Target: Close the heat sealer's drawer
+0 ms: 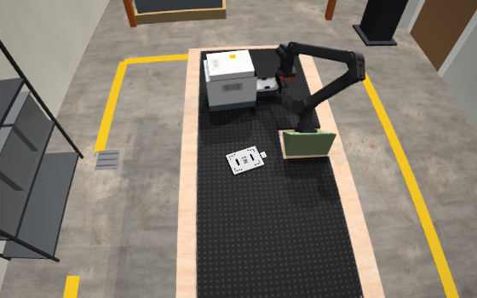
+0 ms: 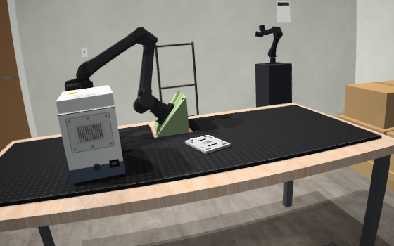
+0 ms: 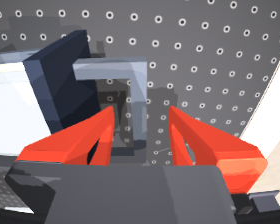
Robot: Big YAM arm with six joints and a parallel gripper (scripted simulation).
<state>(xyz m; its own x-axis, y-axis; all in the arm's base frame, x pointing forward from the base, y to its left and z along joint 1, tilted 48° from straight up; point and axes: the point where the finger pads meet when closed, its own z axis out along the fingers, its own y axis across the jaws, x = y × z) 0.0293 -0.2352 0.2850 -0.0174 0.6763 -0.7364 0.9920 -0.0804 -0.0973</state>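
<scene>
My gripper is now 110 mm short of the dark sealer drawer and 10 mm above it. The rest, counted from my hand: white tag (430 mm to the left, 210 mm ahead, 90 mm below).
</scene>
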